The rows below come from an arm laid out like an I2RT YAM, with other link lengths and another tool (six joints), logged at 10 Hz.
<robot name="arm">
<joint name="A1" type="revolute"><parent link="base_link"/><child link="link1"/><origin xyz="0 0 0.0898" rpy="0 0 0"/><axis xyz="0 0 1"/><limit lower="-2.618" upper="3.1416"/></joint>
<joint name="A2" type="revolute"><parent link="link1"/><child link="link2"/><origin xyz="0.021 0.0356 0.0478" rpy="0 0 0"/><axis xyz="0 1 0"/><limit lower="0" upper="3.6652"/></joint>
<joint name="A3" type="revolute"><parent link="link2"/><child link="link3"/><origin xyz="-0.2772 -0.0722 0" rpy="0 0 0"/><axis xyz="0 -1 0"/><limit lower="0" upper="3.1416"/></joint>
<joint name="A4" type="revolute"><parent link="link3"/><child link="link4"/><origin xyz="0.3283 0.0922 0.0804" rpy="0 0 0"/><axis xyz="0 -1 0"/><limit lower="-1.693" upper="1.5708"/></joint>
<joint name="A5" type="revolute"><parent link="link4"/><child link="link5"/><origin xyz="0.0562 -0.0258 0.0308" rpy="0 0 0"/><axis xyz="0 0 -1"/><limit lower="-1.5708" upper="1.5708"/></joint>
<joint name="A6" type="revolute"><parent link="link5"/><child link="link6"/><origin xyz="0.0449 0 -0.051" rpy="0 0 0"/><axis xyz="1 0 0"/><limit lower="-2.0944" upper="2.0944"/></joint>
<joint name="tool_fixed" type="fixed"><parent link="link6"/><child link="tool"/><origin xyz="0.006 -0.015 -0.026" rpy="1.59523 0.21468 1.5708"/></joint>
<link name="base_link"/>
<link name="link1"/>
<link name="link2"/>
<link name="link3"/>
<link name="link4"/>
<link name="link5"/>
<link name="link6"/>
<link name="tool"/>
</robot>
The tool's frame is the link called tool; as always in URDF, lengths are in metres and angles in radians.
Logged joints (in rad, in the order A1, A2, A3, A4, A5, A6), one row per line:
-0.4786 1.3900 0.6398 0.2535 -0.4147 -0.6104
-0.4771 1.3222 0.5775 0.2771 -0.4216 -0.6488
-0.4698 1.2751 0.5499 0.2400 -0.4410 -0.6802
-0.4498 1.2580 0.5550 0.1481 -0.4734 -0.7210
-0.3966 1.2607 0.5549 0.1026 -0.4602 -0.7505
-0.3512 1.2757 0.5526 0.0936 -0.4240 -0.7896
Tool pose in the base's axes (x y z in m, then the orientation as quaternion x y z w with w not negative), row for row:
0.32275 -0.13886 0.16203 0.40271 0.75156 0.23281 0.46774
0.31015 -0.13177 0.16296 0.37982 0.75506 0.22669 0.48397
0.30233 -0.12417 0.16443 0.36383 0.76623 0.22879 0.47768
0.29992 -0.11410 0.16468 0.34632 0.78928 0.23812 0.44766
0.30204 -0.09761 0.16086 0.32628 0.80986 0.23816 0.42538
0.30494 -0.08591 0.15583 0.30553 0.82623 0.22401 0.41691
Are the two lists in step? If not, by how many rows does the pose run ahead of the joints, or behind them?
They are in step.
